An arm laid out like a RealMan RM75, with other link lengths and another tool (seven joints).
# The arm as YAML. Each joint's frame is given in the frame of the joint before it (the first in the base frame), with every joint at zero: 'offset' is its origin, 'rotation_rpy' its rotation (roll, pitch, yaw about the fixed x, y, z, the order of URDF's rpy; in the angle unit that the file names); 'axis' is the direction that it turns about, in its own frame. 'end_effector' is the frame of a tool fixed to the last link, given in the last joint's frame.
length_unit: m
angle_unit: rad
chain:
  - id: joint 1
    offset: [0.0, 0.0, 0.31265]
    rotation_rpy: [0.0, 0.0, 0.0]
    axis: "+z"
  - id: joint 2
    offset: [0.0, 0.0, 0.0]
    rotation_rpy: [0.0, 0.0, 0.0]
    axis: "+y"
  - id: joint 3
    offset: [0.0, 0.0, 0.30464]
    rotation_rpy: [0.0, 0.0, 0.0]
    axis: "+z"
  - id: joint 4
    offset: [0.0, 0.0, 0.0]
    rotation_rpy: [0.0, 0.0, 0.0]
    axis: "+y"
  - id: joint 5
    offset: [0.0, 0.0, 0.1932]
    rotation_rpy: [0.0, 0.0, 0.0]
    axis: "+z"
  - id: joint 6
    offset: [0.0, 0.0, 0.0]
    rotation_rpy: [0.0, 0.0, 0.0]
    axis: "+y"
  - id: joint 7
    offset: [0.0, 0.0, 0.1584]
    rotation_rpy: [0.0, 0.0, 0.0]
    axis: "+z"
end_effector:
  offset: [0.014, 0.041, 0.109]
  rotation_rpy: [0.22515, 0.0, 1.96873]
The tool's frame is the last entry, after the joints.
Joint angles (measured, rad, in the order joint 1, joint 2, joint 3, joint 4, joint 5, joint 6, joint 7), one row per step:
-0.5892 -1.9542 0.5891 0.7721 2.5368 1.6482 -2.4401
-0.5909 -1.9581 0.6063 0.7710 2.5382 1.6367 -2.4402
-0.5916 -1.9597 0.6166 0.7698 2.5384 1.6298 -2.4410
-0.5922 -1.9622 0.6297 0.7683 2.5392 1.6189 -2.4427
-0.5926 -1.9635 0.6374 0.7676 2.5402 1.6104 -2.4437
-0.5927 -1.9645 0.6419 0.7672 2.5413 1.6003 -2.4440
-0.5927 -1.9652 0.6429 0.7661 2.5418 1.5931 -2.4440
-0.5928 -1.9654 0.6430 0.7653 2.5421 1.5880 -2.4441
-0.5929 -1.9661 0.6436 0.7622 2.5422 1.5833 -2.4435
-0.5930 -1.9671 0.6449 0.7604 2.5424 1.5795 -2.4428
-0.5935 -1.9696 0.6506 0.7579 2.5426 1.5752 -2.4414
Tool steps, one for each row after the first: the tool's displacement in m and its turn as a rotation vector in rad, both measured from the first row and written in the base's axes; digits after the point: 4 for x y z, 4 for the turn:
-0.0007 -0.0003 -0.0038 -0.0070 0.0122 -0.0068
-0.0013 -0.0004 -0.0058 -0.0108 0.0191 -0.0097
-0.0025 -0.0003 -0.0085 -0.0141 0.0290 -0.0125
-0.0036 0.0003 -0.0099 -0.0143 0.0365 -0.0142
-0.0051 0.0016 -0.0106 -0.0105 0.0439 -0.0151
-0.0060 0.0027 -0.0110 -0.0064 0.0473 -0.0147
-0.0067 0.0036 -0.0110 -0.0029 0.0497 -0.0142
-0.0072 0.0039 -0.0118 -0.0018 0.0503 -0.0134
-0.0074 0.0040 -0.0126 -0.0015 0.0515 -0.0136
-0.0073 0.0034 -0.0148 -0.0053 0.0536 -0.0164

